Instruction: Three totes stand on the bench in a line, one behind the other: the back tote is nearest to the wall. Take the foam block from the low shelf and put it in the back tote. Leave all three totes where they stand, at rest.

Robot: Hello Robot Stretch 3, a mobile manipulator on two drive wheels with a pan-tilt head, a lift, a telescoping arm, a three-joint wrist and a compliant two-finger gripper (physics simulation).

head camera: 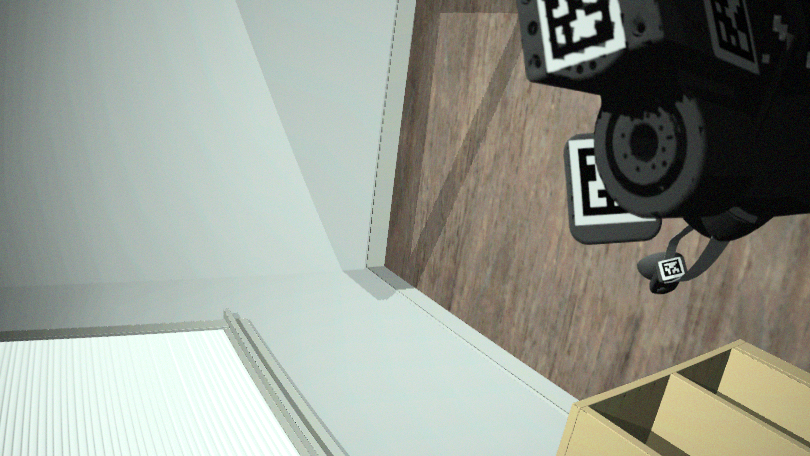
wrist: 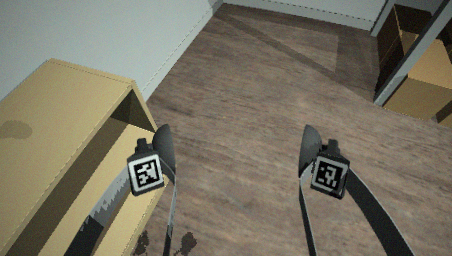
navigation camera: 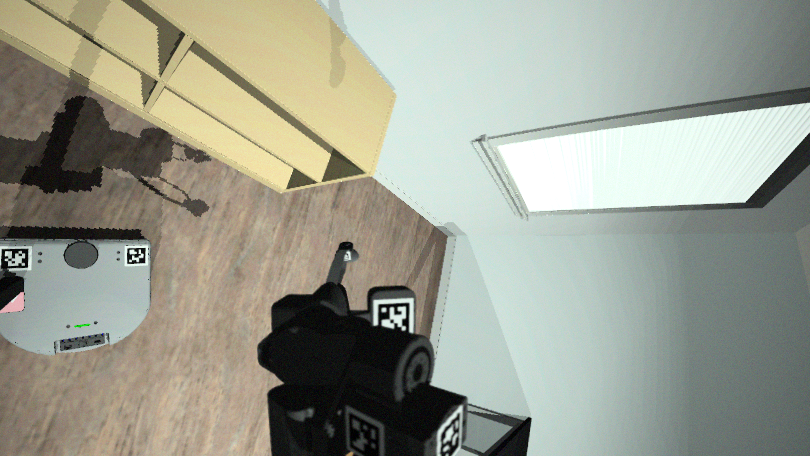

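Where they show: gripper, fingertip midpoint: (wrist: pixel 236 143) (navigation camera: pixel 347 285); robot's base, origin of the base link: (navigation camera: pixel 82 253).
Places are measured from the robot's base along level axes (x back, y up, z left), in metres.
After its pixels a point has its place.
Note:
My gripper (head camera: pixel 662 274) (navigation camera: pixel 346 253) (wrist: pixel 236 143) @(x 0.022, y 0.889, z -0.338 m) is open, with bare floor showing between its fingertips in the wrist view. It hangs above the wooden floor. A low, pale wooden shelf unit (head camera: pixel 586 439) @(x -0.330, y 0.610, z -0.675 m) (navigation camera: pixel 345 118) @(x -0.428, y 0.610, z -0.572 m) (wrist: pixel 55 102) @(x -0.489, y 0.610, z -0.625 m) stands against the wall; in the wrist view it is at the left, partly behind the left finger. The parts of its compartments that show hold no block. The foam block and the three totes do not show in these views.
Tan boxes (wrist: pixel 420 95) @(x 1.087, y 0.174, z -1.061 m) stand at the right of the wrist view, behind a grey post (wrist: pixel 414 50) @(x 0.923, y 0.414, z -1.142 m). A dark-sided frame (navigation camera: pixel 522 439) stands beside my arm at the lower right of the navigation view. A bright window (head camera: pixel 124 396) @(x -0.368, y 1.239, z -1.658 m) (navigation camera: pixel 623 164) @(x -0.404, y 1.391, z -1.554 m) is in the wall. My base (navigation camera: pixel 113 294) @(x 0.112, y 0.160, z -0.073 m) is at the left.

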